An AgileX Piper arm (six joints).
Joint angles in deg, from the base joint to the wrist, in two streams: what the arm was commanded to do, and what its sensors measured. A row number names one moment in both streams.
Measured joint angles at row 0:
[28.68, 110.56, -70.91, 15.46, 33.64, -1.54]
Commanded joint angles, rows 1 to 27:
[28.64, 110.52, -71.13, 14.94, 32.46, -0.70]
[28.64, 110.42, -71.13, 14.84, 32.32, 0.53]
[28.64, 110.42, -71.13, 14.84, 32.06, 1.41]
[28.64, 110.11, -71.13, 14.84, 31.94, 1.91]
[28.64, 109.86, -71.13, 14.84, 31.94, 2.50]
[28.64, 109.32, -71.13, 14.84, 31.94, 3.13]
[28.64, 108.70, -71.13, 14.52, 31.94, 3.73]
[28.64, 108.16, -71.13, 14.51, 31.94, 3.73]
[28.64, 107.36, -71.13, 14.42, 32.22, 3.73]
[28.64, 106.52, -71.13, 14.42, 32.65, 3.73]
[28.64, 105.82, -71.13, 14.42, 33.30, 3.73]
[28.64, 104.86, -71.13, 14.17, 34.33, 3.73]
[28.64, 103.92, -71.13, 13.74, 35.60, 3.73]
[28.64, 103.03, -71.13, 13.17, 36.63, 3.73]
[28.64, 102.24, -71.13, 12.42, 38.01, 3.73]
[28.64, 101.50, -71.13, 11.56, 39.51, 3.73]
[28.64, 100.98, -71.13, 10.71, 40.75, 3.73]
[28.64, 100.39, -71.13, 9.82, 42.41, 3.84]
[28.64, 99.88, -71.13, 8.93, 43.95, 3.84]
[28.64, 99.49, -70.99, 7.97, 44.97, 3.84]
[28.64, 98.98, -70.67, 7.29, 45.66, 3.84]
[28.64, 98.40, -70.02, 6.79, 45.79, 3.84]
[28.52, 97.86, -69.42, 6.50, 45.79, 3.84]
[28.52, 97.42, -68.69, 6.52, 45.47, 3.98]
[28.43, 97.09, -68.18, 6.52, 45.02, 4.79]
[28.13, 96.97, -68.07, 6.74, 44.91, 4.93]
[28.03, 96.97, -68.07, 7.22, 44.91, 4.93]
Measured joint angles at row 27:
[28.68, 98.19, -69.06, 7.60, 45.07, 4.15]
